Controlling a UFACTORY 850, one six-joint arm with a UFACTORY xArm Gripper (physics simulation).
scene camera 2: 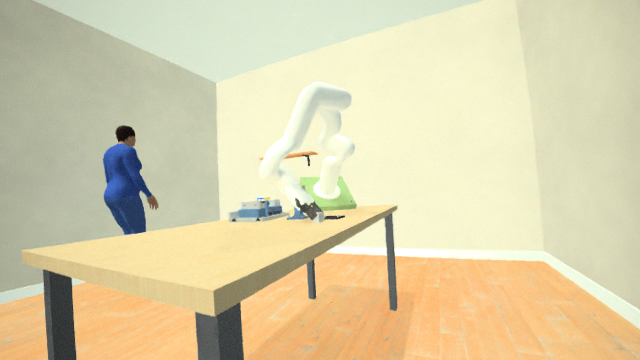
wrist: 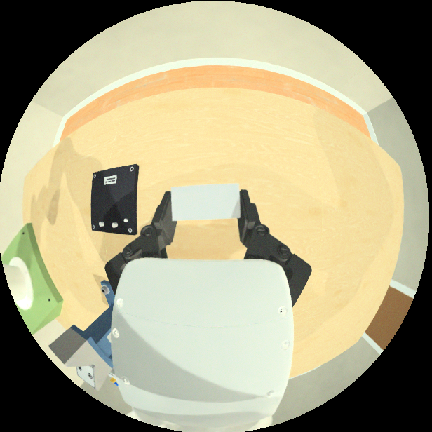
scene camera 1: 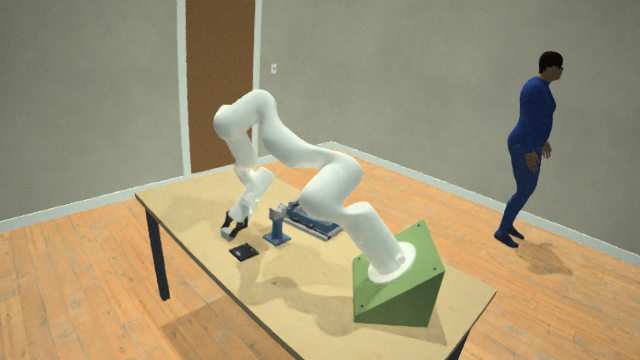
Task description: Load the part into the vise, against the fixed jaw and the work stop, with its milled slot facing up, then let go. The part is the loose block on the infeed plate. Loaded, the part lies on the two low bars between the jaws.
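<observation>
The part, a light grey block (scene camera 1: 228,234) (scene camera 2: 319,217) (wrist: 205,202), is at table level beside the dark plate; any gap under it is too small to tell. My gripper (scene camera 1: 233,231) (scene camera 2: 314,213) (wrist: 206,200) points down at a slant and is shut on the block, with one black finger against each end. The face towards the wrist camera looks plain; no milled slot shows. The vise (scene camera 1: 315,225) (scene camera 2: 257,209) is blue and grey and stands on the far side of the table in scene camera 1. My arm hides part of it, and its bars and work stop cannot be made out.
A dark square plate (scene camera 1: 243,252) (scene camera 2: 335,217) (wrist: 115,200) with small fittings lies near the block. A blue stand (scene camera 1: 277,230) with a grey head is between the gripper and the vise. The green base wedge (scene camera 1: 400,295) (wrist: 42,295) is at the other end. A person (scene camera 1: 535,115) (scene camera 2: 122,175) is beyond the table.
</observation>
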